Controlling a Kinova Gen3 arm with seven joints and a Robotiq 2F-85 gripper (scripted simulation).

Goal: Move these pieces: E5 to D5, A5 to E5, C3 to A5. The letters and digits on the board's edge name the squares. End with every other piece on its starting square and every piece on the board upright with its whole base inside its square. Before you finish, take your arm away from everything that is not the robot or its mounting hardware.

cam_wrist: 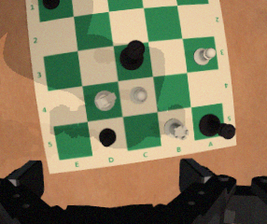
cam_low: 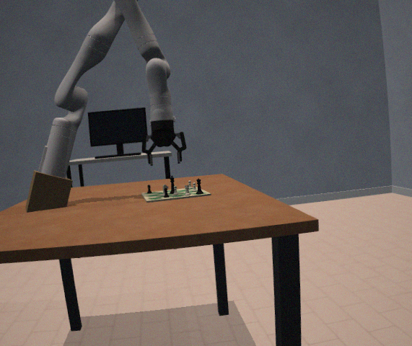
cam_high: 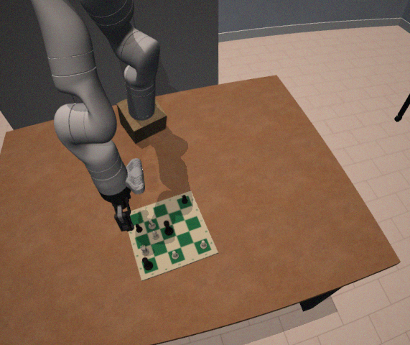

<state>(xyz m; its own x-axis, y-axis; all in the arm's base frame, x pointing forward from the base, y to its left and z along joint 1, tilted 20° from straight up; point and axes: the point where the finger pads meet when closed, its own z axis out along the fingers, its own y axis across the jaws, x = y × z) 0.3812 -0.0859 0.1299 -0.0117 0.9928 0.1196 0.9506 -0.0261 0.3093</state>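
My hand is 100 mm above the white rook, 70 mm short of it and 10 mm to the right of it. The rest, counted from my hand: tall black piece (90 mm to the left, 90 mm below, 20 mm ahead); then chessboard (120 mm below, 80 mm to the left, 20 mm ahead).
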